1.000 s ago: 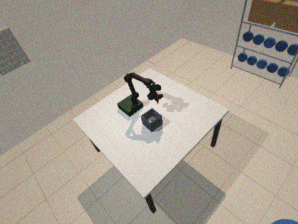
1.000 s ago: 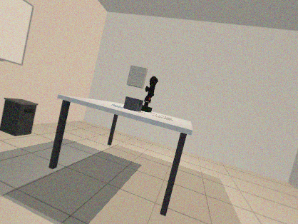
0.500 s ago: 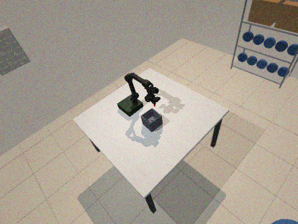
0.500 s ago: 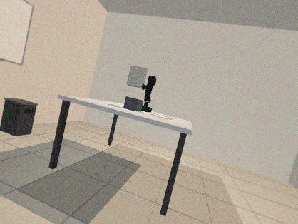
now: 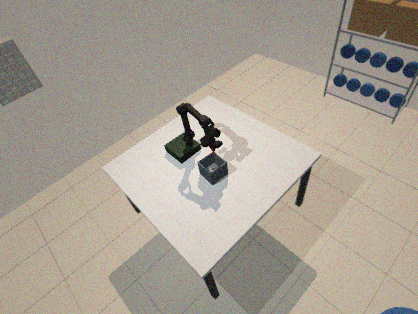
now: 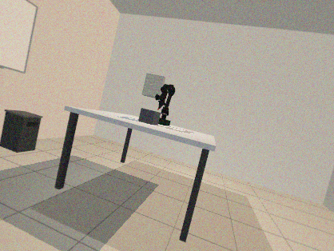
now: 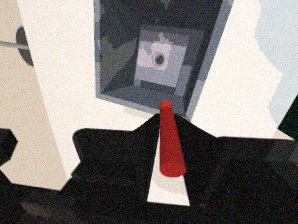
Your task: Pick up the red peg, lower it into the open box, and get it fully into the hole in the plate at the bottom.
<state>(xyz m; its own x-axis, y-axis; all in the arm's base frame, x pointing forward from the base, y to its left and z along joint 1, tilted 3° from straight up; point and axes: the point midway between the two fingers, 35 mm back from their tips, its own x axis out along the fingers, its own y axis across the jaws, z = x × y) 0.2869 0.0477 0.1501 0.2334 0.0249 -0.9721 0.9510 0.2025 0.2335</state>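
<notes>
Right now my gripper tip is 13 cm above the pale plate, 6 cm to the left of it and 5 cm short of it. Also, from my gripper tip: red peg (2 cm above).
</notes>
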